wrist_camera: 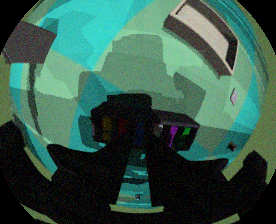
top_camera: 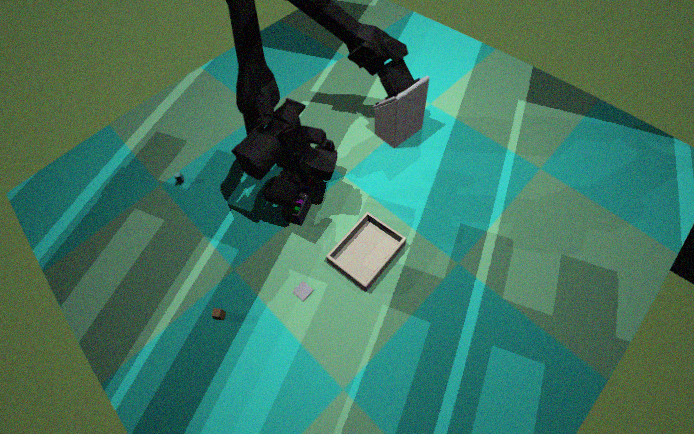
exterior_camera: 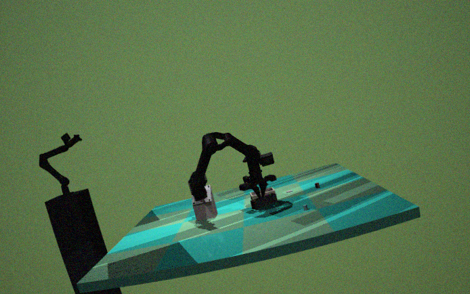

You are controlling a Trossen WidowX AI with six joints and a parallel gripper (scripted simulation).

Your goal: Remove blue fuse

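Right now the blue fuse is 1 cm below my gripper tip. Also, from my gripper tip: grey tray: 2 cm ahead, 20 cm to the left, 3 cm below; brown cube: 31 cm ahead, 6 cm to the left, 2 cm below; flat grey piece: 17 cm ahead, 15 cm to the left, 3 cm below.
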